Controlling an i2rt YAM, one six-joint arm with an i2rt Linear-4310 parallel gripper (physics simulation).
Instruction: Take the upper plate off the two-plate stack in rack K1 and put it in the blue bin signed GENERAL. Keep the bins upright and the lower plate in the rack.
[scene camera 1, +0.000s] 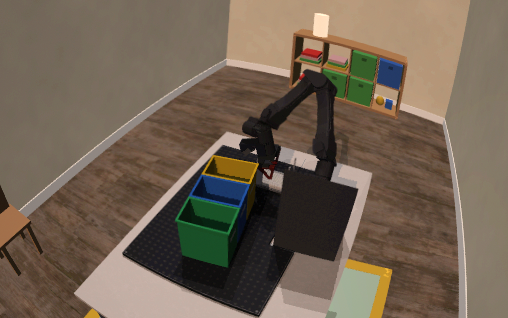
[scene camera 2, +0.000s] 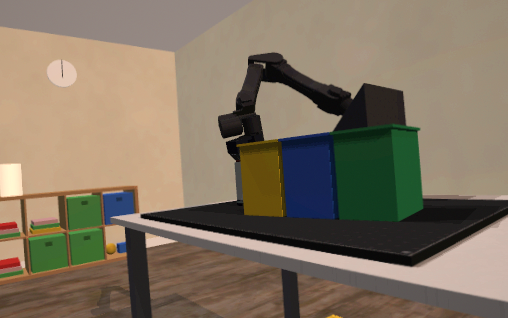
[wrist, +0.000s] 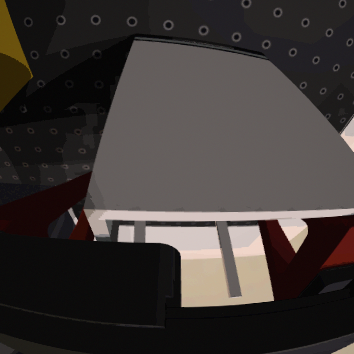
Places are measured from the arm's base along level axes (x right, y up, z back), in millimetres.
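Pixels of known places: gripper, between the fingertips: (scene camera 1: 272, 171); arm's base, origin of its link: (scene camera 1: 320, 185) (scene camera 2: 360, 119).
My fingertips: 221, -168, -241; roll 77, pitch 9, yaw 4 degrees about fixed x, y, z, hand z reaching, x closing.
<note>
Ahead of a thing's pixels: the offset from my fingertips to its middle, as dx, dy, dz. "*": to the spot under its first point. Level surfaces: height alone.
My gripper (scene camera 1: 269, 172) (wrist: 176, 176) is open. Its dark red fingers stand on either side of the near end of a tall grey block {+16, -9, +18} (wrist: 210, 130) in the wrist view, with no grip on it. The block seems to belong to rack K1. Upper and lower plates cannot be told apart. Thin grey posts {* +56, +35, +72} (wrist: 230, 265) rise by its near edge. A pale gridded top {* -22, -31, +11} (scene camera 1: 272, 181), perhaps the upper plate, shows below and right of the fingers in scene camera 1. The blue bin {-321, +11, -74} (scene camera 1: 220, 190) (scene camera 2: 307, 175) stands upright; its sign does not show.
A yellow bin {-191, +11, -97} (scene camera 1: 230, 169) (scene camera 2: 262, 180) (wrist: 11, 75) stands upright nearest the gripper. A green bin {-451, +11, -50} (scene camera 1: 205, 242) (scene camera 2: 367, 175) stands beyond the blue one. All stand on a black perforated mat {dy -79} (scene camera 1: 165, 250) (scene camera 2: 320, 240). A large dark panel (scene camera 1: 315, 215) (scene camera 2: 385, 105) stands near the arm's base.
</note>
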